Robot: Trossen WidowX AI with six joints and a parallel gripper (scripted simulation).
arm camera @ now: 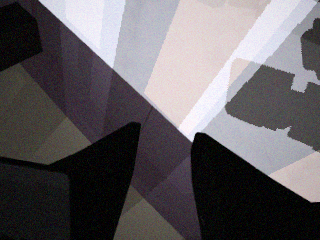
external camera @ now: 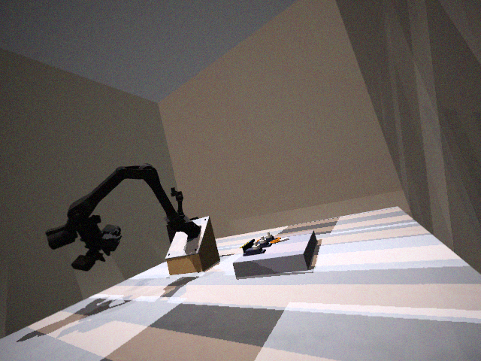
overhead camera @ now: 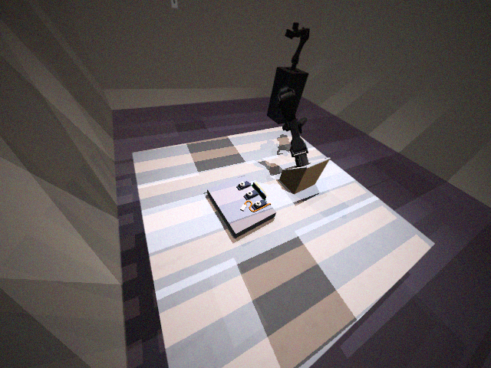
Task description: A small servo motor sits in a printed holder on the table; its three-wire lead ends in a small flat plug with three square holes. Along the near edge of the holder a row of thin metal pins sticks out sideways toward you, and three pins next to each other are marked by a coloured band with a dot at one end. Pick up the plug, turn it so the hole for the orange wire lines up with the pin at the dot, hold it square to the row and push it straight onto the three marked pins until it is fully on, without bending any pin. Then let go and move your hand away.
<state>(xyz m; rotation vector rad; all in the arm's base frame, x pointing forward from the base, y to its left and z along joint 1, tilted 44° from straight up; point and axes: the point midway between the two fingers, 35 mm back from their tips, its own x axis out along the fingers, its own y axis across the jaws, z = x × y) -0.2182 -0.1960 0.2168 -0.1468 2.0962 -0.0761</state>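
The blue band lies 51 cm ahead of my gripper tip, 28 cm to the left of it and 9 cm below it. The rest, counted from my gripper tip: grey printed holder: 67 cm ahead, 27 cm to the left, 14 cm below.
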